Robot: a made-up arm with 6 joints. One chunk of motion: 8 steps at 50 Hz.
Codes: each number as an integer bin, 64 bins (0 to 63) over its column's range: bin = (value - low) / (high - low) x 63, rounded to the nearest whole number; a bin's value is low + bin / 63 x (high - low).
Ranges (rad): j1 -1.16..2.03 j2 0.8..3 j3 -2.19..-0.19 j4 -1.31..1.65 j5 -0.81..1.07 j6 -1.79..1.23
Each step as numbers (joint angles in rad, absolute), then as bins.
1 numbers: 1.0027 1.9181 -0.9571 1.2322 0.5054 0.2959
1 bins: 43 32 39 54 44 44
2 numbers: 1.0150 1.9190 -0.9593 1.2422 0.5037 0.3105
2 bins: 43 32 39 54 44 44
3 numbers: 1.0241 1.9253 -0.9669 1.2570 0.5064 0.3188
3 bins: 43 32 39 55 44 44
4 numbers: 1.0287 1.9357 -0.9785 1.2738 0.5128 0.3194
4 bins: 43 33 38 55 44 44
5 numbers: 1.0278 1.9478 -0.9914 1.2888 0.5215 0.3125
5 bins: 43 33 38 55 45 44
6 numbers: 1.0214 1.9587 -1.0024 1.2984 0.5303 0.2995
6 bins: 43 33 37 56 45 44
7 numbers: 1.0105 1.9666 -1.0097 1.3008 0.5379 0.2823
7 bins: 43 33 37 56 45 43
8 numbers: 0.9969 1.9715 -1.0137 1.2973 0.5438 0.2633
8 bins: 43 34 37 55 45 43
